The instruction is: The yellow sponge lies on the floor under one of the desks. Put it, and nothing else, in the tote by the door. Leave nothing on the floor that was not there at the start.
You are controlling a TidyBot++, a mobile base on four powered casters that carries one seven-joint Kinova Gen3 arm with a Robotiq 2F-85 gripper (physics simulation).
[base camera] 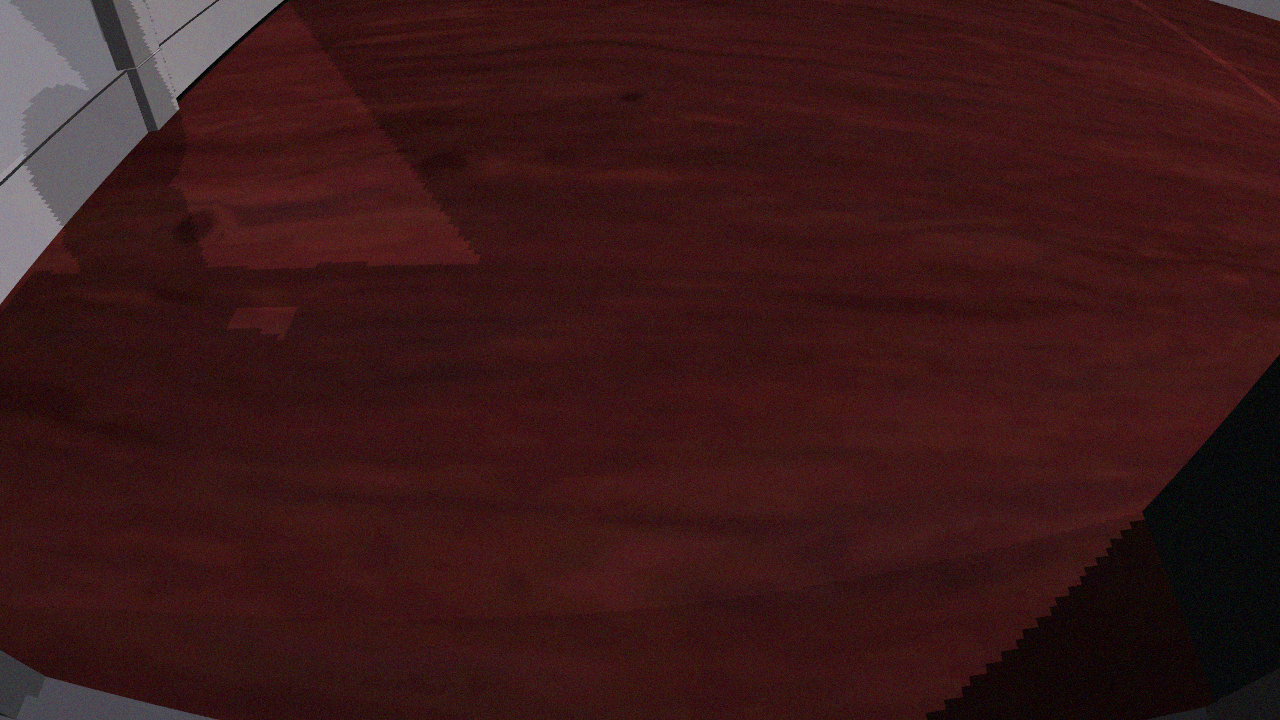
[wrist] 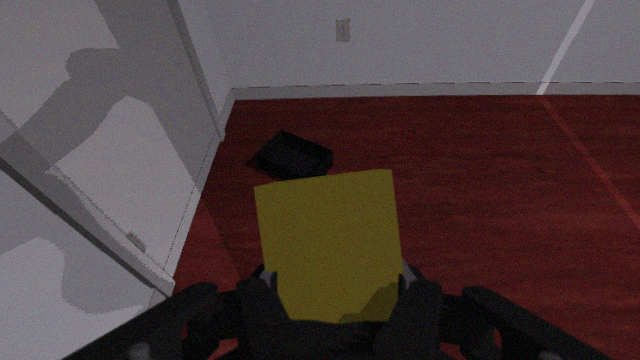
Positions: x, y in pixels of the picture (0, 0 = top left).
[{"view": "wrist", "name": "my gripper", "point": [336, 273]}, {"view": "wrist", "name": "yellow sponge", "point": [334, 241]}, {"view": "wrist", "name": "dark tote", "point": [286, 156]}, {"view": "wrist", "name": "white door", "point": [116, 130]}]
